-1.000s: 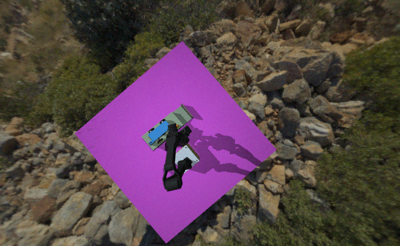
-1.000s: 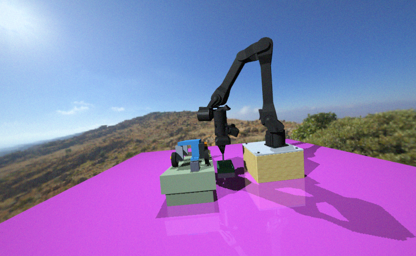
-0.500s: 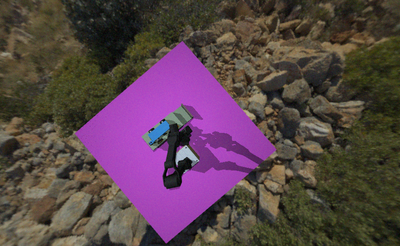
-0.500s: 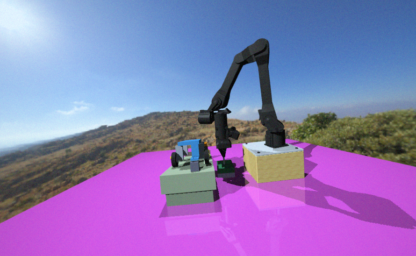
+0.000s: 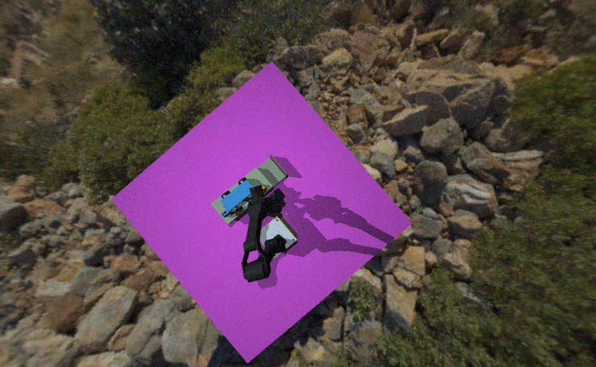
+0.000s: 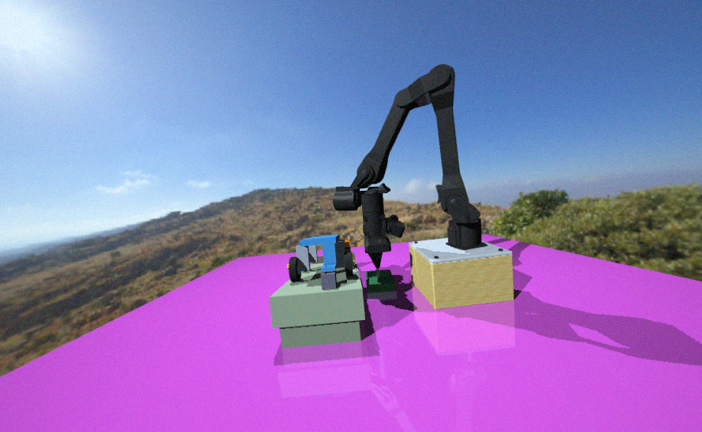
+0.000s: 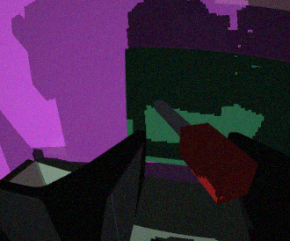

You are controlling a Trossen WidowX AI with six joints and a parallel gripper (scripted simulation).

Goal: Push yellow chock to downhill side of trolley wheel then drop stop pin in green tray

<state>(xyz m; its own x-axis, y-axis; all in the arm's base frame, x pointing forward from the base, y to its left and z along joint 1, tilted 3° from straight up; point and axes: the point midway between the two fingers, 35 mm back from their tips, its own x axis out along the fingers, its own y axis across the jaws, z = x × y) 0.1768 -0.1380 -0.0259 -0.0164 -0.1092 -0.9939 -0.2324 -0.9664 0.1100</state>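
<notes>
Now: the red-headed stop pin right at my gripper tip. From my gripper tip the other things lie so: grey-green ramp 15 cm ahead, 9 cm to the left; then green tray 6 cm below, 2 cm to the left; then yellow chock 8 cm ahead, 3 cm above, 1 cm to the right.
</notes>
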